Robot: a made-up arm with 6 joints.
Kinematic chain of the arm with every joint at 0, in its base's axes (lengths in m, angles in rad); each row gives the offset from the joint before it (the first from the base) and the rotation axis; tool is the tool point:
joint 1: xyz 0 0 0.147 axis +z
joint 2: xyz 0 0 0 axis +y
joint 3: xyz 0 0 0.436 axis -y
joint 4: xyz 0 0 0 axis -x
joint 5: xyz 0.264 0 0 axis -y
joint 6: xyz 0 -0.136 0 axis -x
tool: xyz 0 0 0
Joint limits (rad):
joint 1: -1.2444..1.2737
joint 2: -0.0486..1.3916
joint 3: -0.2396..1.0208
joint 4: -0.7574..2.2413
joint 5: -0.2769..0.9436
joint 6: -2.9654..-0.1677
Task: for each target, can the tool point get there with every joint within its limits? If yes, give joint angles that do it. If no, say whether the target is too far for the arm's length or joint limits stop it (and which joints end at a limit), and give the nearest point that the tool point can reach.
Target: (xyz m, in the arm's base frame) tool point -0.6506 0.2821 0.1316
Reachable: no: joint limits stop it (at a limit: joint 1, joint 3, joint 4) | nearest point 0.0784 0.5446 0.0414 | short by 0.780 m
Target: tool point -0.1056 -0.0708 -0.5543
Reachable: no: joint limits stop it (at a limit: joint 1, joint 2, joint 3, joint 4) | nearest point 0.0089 -0.3346 -0.0332 | short by 0.595 m
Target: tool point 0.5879 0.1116 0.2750
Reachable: yes | joints 0.3993 0.9332 0.6163 -0.3913 0.0893 -2.5521
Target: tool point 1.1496 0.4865 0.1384
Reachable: no: too far | nearest point 0.6671 0.2823 0.1936 | short by 0.527 m
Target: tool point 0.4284 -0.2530 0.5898
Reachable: yes | joints -0.2724 0.5327 0.6181 0.3362 0.7034 -0.4153
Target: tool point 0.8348 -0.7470 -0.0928
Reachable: no: too far | nearest point 0.5208 -0.4660 0.1007 | short by 0.464 m
